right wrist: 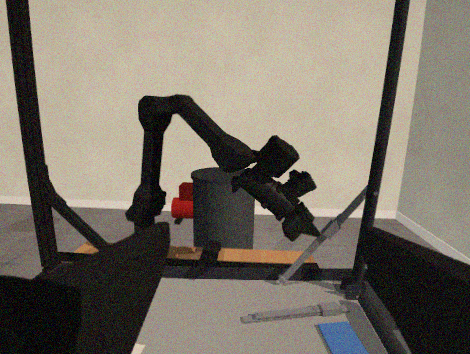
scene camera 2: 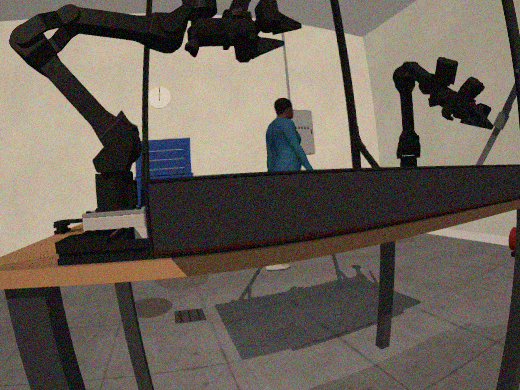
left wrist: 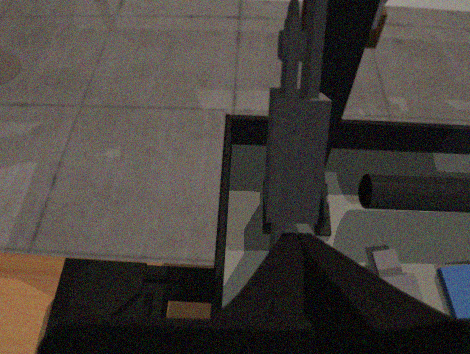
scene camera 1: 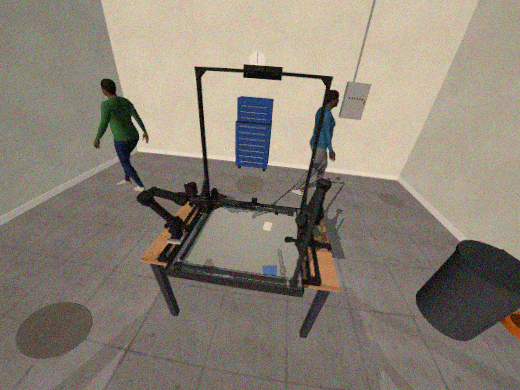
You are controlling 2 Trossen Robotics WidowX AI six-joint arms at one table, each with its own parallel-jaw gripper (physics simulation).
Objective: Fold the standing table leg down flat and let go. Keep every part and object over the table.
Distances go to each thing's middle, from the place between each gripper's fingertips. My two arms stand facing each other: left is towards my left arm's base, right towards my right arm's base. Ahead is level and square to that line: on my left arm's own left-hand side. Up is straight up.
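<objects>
Grey latch-like bar (left wrist: pixel 386 262): 12 cm below my left hand, 8 cm behind it and 7 cm to the right of it. With respect to the folding brace (right wrist: pixel 308 252), my left hand is 1 cm short of it. Going by their middles, of the things named here the folding brace is the nearest to my left hand.
Relative to my right hand, the folding brace is 300 mm ahead, 390 mm to the left and 210 mm below; the grey latch-like bar is 200 mm ahead, 310 mm to the left and 330 mm below. By its middle, the grey latch-like bar is nearer to my left hand than to my right hand.
</objects>
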